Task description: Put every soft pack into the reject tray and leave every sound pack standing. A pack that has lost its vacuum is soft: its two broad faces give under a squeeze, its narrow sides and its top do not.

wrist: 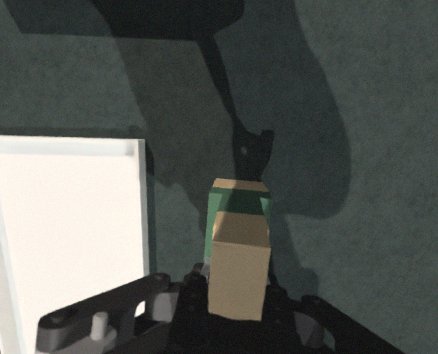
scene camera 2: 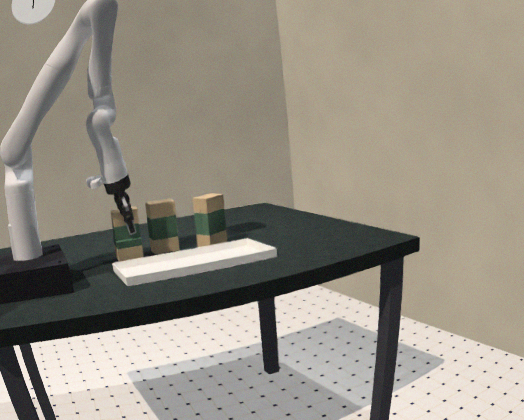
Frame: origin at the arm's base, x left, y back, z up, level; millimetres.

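Seen in the pictures: gripper, fingertip midpoint: point(scene camera 2: 131, 231); arm's base, origin of the base link: point(scene camera 2: 28, 256).
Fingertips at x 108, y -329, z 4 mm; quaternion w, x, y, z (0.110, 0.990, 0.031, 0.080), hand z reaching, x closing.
Observation:
Pixels of each thing's top centre, then the offset from my fingertips to it. Level surfaces: height alone.
- white reject tray, middle of its top: point(wrist: 72, 335) point(scene camera 2: 190, 256) dx -139, dy -130, dz -55 mm
- left pack, middle of its top: point(wrist: 254, 333) point(scene camera 2: 123, 208) dx -1, dy +17, dz +67 mm
- dark table, its level: dz -77 mm
Three tan packs with green bands stand upright in a row behind the white reject tray point(scene camera 2: 200, 267) point(wrist: 143, 200): a left pack point(scene camera 2: 128, 254) point(wrist: 240, 230), a middle pack point(scene camera 2: 163, 227) and a right pack point(scene camera 2: 210, 222). My gripper point(scene camera 2: 131, 229) point(wrist: 233, 273) is shut on the left pack, one finger on each broad face. In the wrist view these faces are pressed inward between the fingers, and the pack's top looks narrower than its band lower down. In the scene view one finger lies over its front face; the other is hidden. The tray shows no pack in it.
The dark robot base point(scene camera 2: 35, 275) stands on the dark table point(scene camera 2: 325, 255), left of the packs. The middle pack stands close to the right of the held one, and the tray runs along the front of the row. The arm's shadow falls across the table in the wrist view.

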